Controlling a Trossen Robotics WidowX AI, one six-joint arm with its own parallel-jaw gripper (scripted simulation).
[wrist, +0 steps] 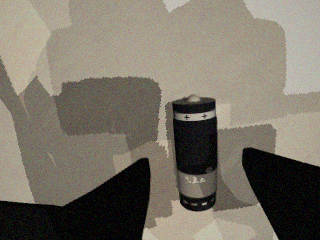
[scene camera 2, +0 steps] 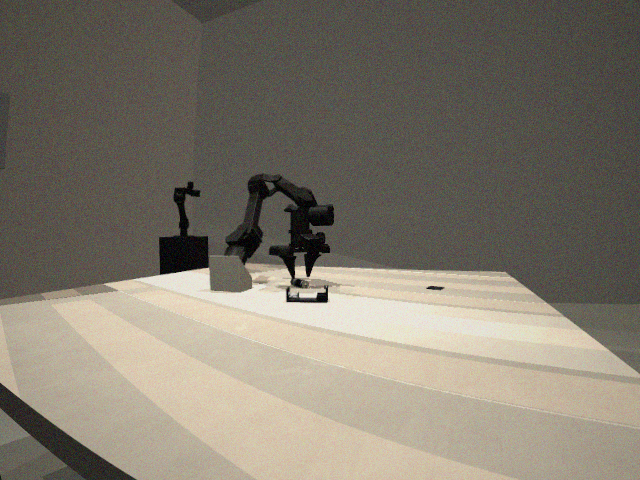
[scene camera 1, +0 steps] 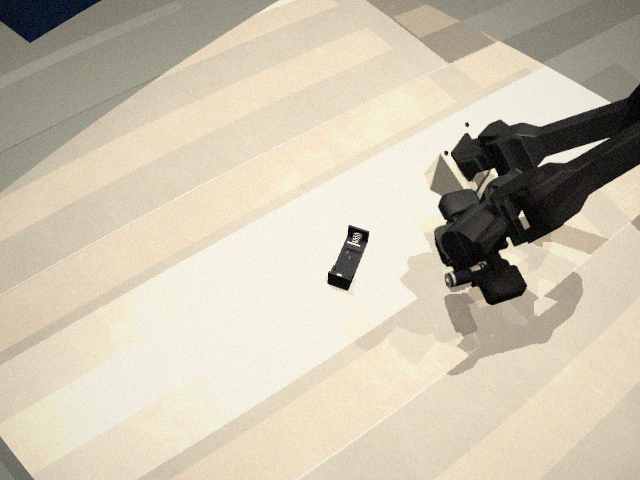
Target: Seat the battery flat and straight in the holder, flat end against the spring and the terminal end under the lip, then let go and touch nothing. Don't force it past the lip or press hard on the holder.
Labels:
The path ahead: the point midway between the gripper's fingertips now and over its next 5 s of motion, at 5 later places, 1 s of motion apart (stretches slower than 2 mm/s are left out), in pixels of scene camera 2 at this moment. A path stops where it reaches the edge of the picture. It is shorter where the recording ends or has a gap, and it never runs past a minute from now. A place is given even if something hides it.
The gripper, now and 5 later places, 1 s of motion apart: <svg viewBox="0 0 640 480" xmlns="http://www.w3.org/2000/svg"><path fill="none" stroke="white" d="M300 277L298 284L308 267L309 269L314 286L315 289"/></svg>

